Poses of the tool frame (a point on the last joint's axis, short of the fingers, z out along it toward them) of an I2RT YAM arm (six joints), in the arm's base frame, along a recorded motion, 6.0 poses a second.
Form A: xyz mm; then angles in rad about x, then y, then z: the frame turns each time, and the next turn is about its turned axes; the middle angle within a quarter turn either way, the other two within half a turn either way.
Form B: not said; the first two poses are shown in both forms.
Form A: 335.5, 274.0, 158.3, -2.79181, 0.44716, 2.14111
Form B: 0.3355, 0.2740, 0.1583, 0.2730, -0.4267, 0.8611, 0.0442
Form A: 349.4, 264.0, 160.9, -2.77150, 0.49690, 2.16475
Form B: 0.3494, 0.2640, 0.1609, 0.2971, -0.4071, 0.8626, 0.0441
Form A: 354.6, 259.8, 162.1, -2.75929, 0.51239, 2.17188
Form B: 0.3546, 0.2598, 0.1621, 0.3058, -0.4001, 0.8627, 0.0467
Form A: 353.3, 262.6, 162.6, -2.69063, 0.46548, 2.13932
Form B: 0.3533, 0.2626, 0.1626, 0.3017, -0.4104, 0.8566, 0.0828
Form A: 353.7, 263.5, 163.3, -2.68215, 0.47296, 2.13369
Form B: 0.3537, 0.2635, 0.1633, 0.3067, -0.4104, 0.8547, 0.0837
